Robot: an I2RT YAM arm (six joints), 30 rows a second.
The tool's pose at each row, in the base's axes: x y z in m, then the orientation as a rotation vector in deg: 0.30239, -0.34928, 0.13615, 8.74, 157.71, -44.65; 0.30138, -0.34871, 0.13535, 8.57, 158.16, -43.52; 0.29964, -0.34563, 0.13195, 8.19, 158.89, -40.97; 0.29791, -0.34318, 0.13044, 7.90, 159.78, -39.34; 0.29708, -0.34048, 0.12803, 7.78, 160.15, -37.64; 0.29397, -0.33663, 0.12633, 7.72, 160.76, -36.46; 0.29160, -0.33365, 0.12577, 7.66, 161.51, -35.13; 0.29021, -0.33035, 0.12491, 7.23, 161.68, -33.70; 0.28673, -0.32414, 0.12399, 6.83, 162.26, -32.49; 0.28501, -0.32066, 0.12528, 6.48, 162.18, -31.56; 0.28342, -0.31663, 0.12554, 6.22, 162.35, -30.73; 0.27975, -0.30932, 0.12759, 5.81, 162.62, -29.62; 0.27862, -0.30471, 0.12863, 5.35, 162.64, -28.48
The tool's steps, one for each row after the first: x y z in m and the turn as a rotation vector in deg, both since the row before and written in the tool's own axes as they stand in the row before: 0.00121, 0.00071, 0.00012, -0.84, 0.16, -0.05; 0.00273, 0.00400, 0.00081, -1.85, 0.12, -0.04; 0.00216, 0.00255, -0.00033, -1.24, 0.48, -0.17; 0.00154, 0.00332, 0.00060, -1.20, 0.03, 0.07; 0.00357, 0.00369, -0.00100, -0.87, 0.37, -0.02; 0.00253, 0.00256, -0.00136, -0.98, 0.49, -0.03; 0.00168, 0.00314, -0.00094, -1.02, -0.14, -0.14; 0.00380, 0.00556, -0.00249, -0.91, 0.31, -0.23; 0.00143, 0.00251, -0.00290, -0.65, -0.27, -0.10; 0.00158, 0.00344, -0.00213, -0.60, 0.00, -0.11; 0.00319, 0.00564, -0.00540, -0.81, 0.04, -0.19; 0.00093, 0.00383, -0.00284, -0.81, -0.20, -0.18
